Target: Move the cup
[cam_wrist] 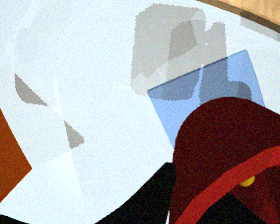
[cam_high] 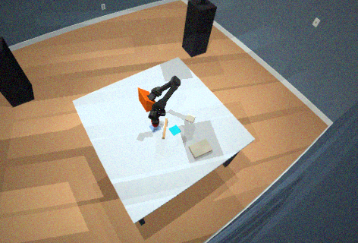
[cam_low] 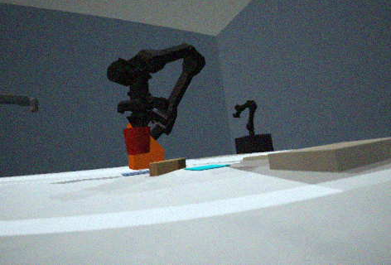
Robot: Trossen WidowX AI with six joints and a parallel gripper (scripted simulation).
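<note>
Right now my gripper tip is 14 cm short of the cyan pad, 13 cm to the right of it and 10 cm above it. From my gripper tip the other things lie so: wooden stick (8 cm ahead, 6 cm to the left, 8 cm below); red cup (3 cm ahead, 2 cm to the right).
</note>
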